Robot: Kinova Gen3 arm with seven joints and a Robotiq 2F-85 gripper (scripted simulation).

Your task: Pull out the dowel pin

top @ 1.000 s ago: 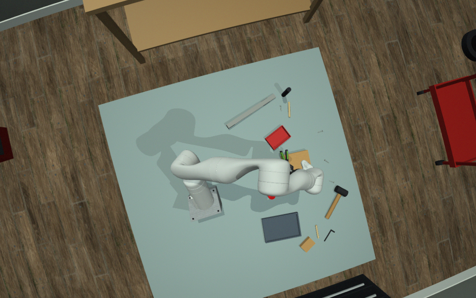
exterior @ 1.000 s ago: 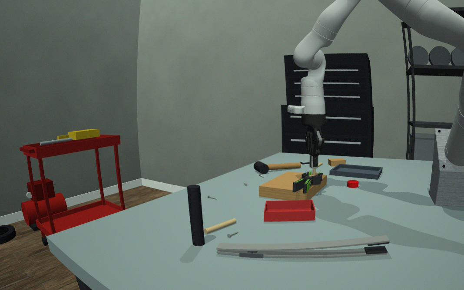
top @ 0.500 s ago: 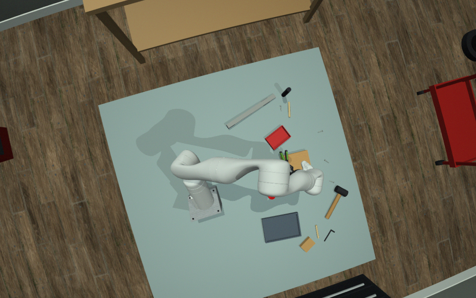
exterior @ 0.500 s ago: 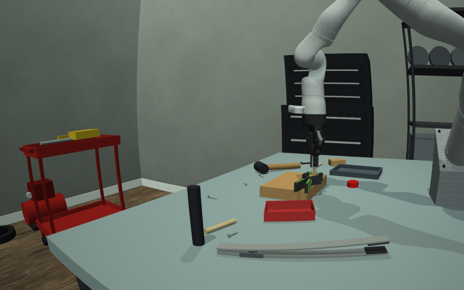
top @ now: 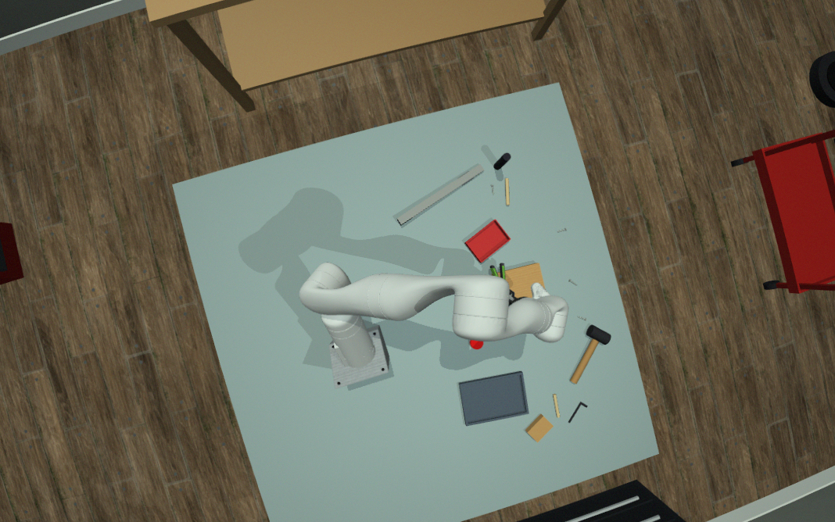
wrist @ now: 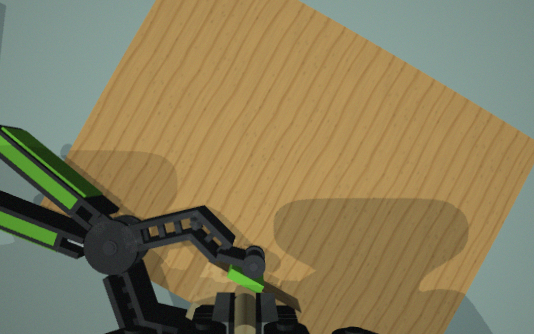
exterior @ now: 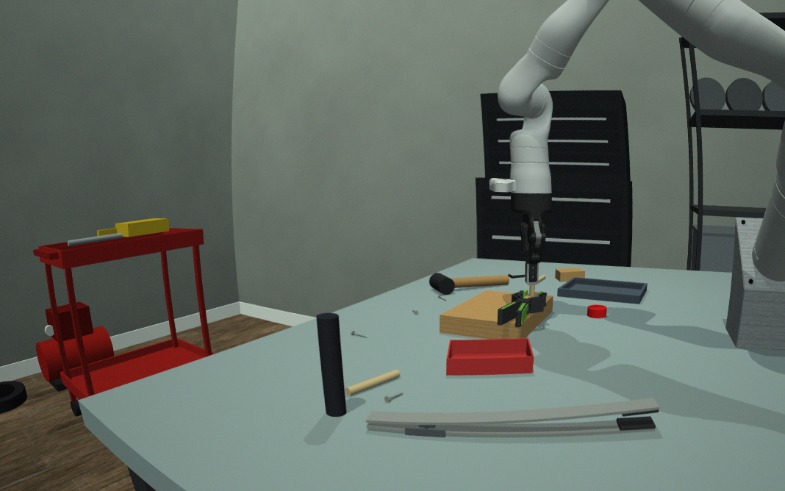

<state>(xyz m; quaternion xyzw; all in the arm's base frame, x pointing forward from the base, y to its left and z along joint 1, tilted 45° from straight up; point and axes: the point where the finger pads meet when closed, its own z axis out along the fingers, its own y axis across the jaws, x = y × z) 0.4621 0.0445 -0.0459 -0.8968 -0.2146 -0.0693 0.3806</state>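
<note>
The dowel pin is 20 mm below my hand. From my hand the other things lie so: red puck (120 mm behind, 90 mm to the right, 80 mm below); small wooden block (50 mm below); wooden bench board (50 mm ahead, 70 mm below).
</note>
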